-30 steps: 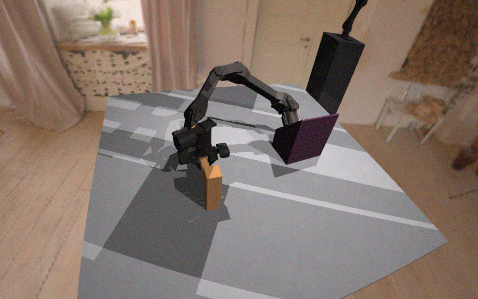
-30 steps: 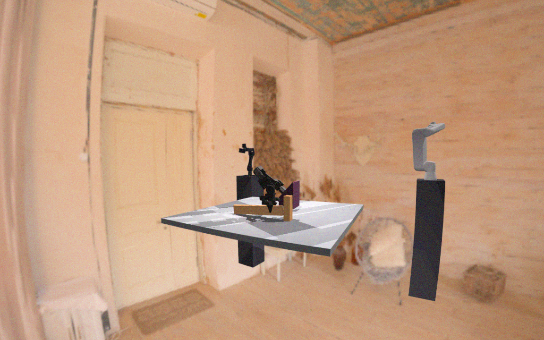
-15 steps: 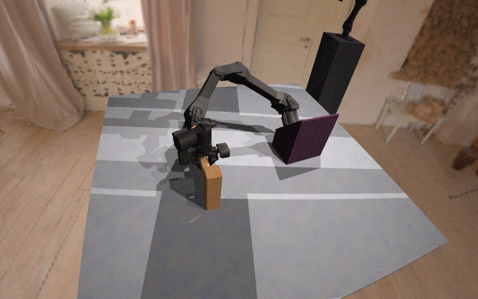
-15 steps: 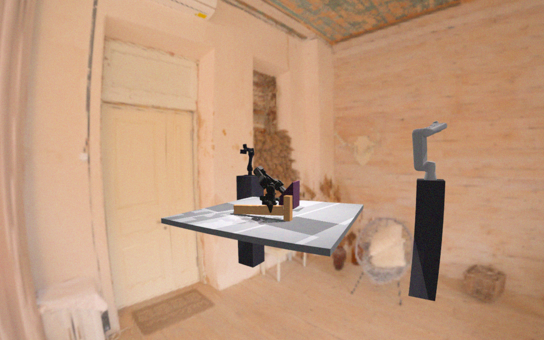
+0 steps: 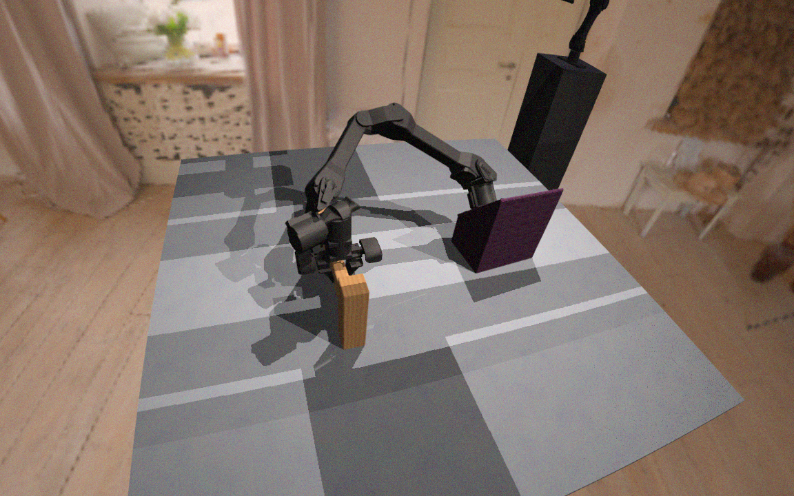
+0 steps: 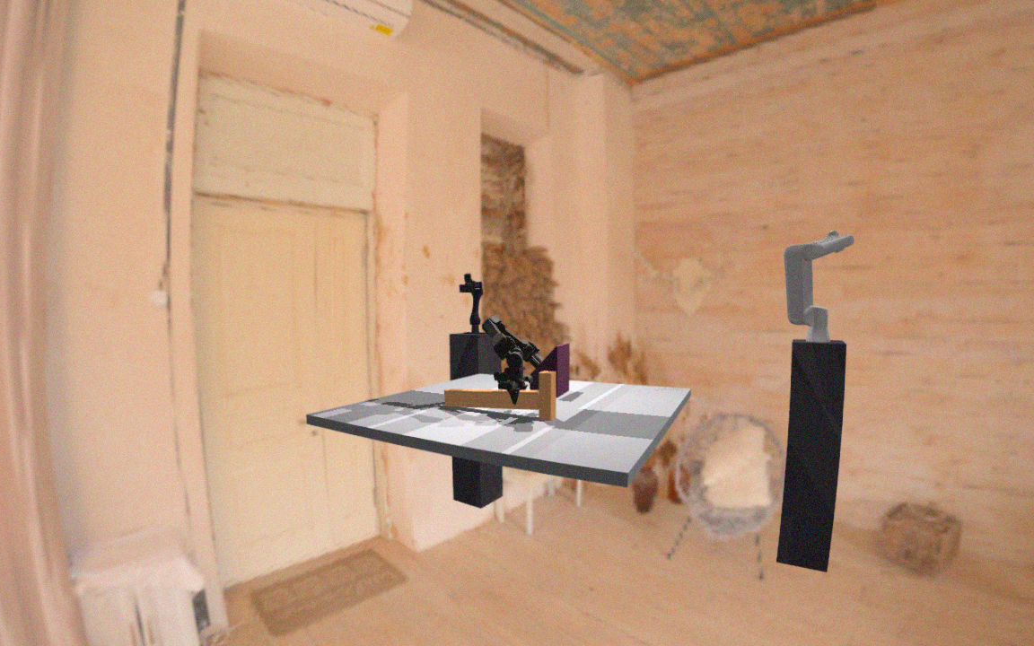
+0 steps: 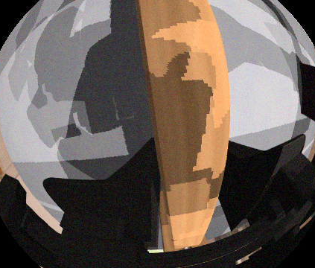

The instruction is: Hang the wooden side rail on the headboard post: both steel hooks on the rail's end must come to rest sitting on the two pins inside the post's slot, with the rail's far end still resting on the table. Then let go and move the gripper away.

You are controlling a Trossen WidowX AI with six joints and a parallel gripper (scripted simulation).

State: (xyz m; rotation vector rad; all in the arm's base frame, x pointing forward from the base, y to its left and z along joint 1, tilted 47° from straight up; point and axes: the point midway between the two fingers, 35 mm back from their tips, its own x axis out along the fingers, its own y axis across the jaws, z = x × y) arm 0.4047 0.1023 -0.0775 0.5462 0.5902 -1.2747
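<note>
Right now my gripper tip is 13 cm to the right of the wooden headboard post, 4 cm below it and 1 cm past it.
</note>
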